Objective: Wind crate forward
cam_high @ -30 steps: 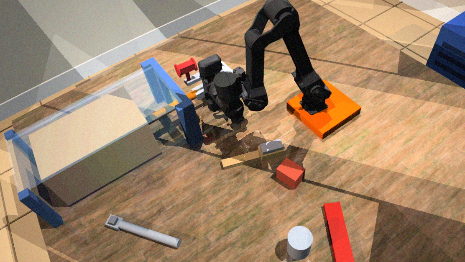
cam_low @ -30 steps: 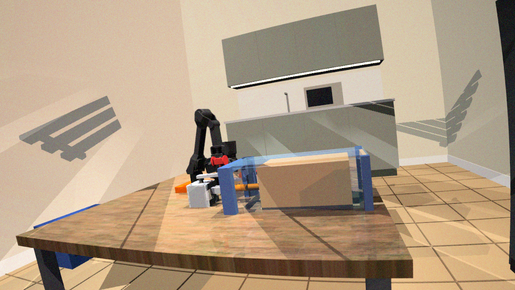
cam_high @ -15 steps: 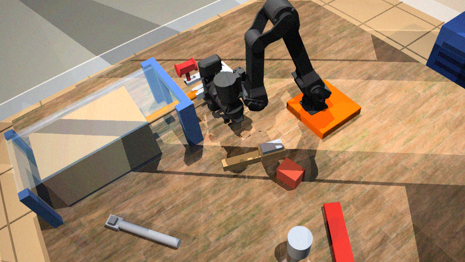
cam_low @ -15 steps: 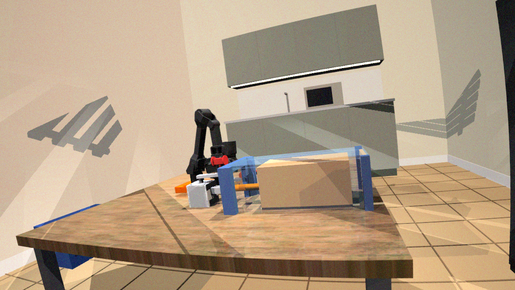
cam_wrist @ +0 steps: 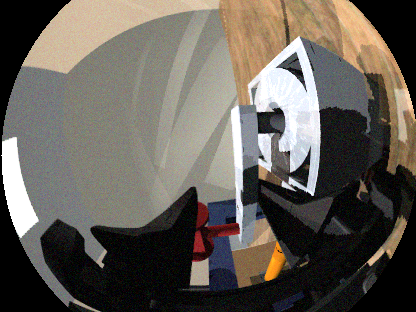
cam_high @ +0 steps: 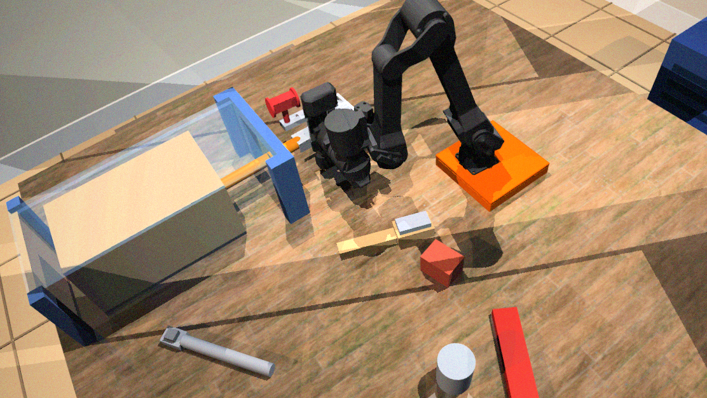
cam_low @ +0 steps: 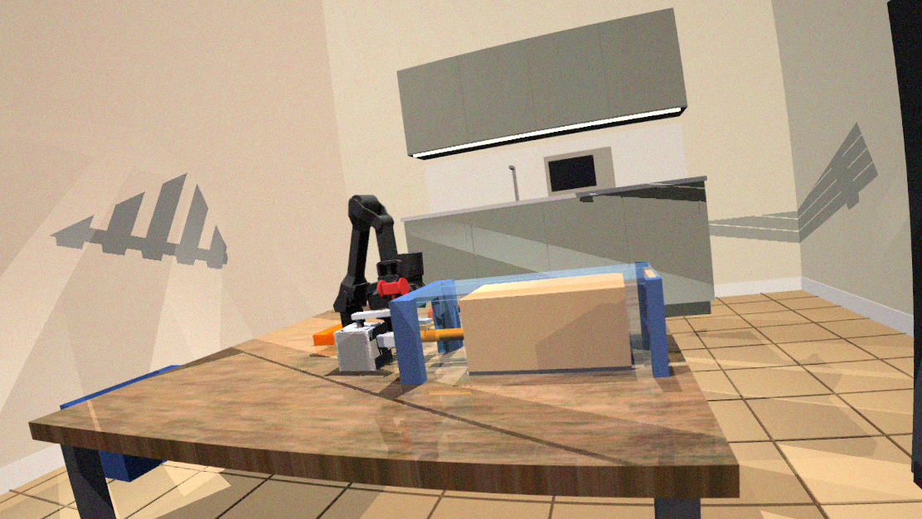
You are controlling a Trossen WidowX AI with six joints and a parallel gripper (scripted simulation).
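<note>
The winch handle lies 1 cm to the left of my gripper tip, 1 cm below it and 1 cm ahead of it. Round my gripper tip: red knob: 5 cm ahead, 2 cm above, 1 cm to the left; wooden brush: 28 cm to the left, 12 cm below, 2 cm behind; grey winch: 10 cm below, 6 cm behind, 1 cm to the right.
</note>
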